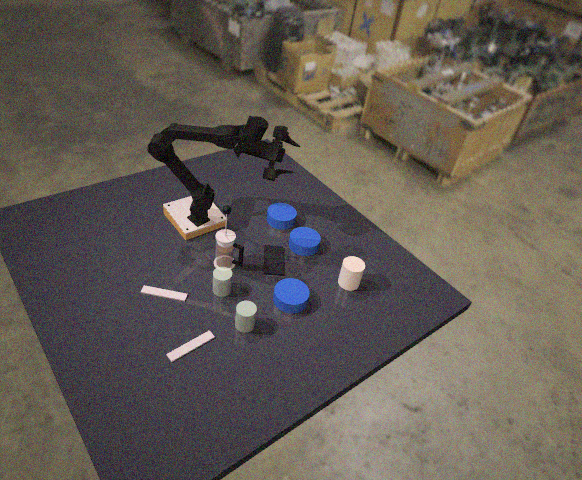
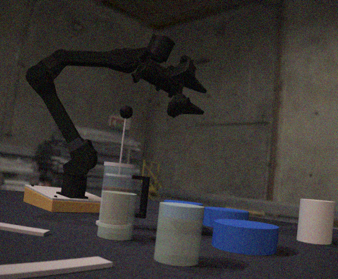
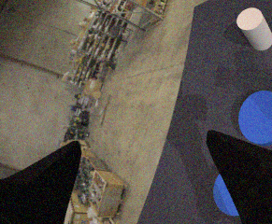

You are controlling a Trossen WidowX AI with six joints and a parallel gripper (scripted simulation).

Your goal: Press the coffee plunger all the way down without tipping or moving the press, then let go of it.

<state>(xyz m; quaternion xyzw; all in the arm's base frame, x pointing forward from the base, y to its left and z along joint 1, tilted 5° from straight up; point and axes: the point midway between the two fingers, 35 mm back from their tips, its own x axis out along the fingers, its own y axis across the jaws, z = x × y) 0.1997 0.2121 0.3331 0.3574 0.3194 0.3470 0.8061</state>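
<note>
Now: gripper tip 290 mm to the left of the coffee press, 220 mm above it and 10 mm past it. Round my gripper tip: cream cylinder: 340 mm ahead, 290 mm below, 20 mm to the right.
</note>
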